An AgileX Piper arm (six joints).
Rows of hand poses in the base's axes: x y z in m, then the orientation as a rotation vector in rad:
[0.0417, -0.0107, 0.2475, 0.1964, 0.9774, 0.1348]
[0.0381, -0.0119, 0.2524, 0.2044, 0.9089, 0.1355]
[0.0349, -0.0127, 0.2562, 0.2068, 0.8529, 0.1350]
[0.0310, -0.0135, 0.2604, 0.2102, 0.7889, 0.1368]
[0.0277, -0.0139, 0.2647, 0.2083, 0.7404, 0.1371]
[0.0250, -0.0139, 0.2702, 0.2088, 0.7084, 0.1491]
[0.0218, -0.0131, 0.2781, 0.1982, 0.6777, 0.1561]
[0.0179, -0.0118, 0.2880, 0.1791, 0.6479, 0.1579]
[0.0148, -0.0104, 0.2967, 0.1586, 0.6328, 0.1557]
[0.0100, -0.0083, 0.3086, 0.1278, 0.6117, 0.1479]
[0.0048, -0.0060, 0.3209, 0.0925, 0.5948, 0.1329]
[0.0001, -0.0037, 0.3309, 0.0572, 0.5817, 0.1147]
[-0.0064, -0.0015, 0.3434, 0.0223, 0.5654, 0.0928]
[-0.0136, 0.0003, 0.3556, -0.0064, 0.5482, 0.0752]
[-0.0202, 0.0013, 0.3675, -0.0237, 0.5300, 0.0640]
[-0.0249, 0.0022, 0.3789, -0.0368, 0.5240, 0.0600]
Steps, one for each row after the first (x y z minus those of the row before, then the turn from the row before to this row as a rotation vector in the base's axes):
[-0.0036, -0.0012, 0.0049, 0.0094, -0.0672, -0.0106]
[-0.0032, -0.0008, 0.0038, 0.0038, -0.0552, -0.0078]
[-0.0039, -0.0008, 0.0042, 0.0061, -0.0632, -0.0071]
[-0.0033, -0.0004, 0.0043, 0.0003, -0.0482, -0.0047]
[-0.0027, 0.0000, 0.0055, 0.0060, -0.0326, 0.0070]
[-0.0032, 0.0008, 0.0079, -0.0058, -0.0320, 0.0064]
[-0.0039, 0.0013, 0.0099, -0.0154, -0.0315, 0.0044]
[-0.0031, 0.0014, 0.0087, -0.0189, -0.0167, 0.0027]
[-0.0048, 0.0021, 0.0119, -0.0299, -0.0232, 0.0001]
[-0.0052, 0.0023, 0.0123, -0.0365, -0.0190, -0.0050]
[-0.0047, 0.0023, 0.0100, -0.0377, -0.0150, -0.0078]
[-0.0065, 0.0022, 0.0125, -0.0383, -0.0179, -0.0115]
[-0.0072, 0.0018, 0.0122, -0.0313, -0.0184, -0.0091]
[-0.0066, 0.0010, 0.0119, -0.0188, -0.0189, -0.0061]
[-0.0047, 0.0009, 0.0114, -0.0133, -0.0064, -0.0004]

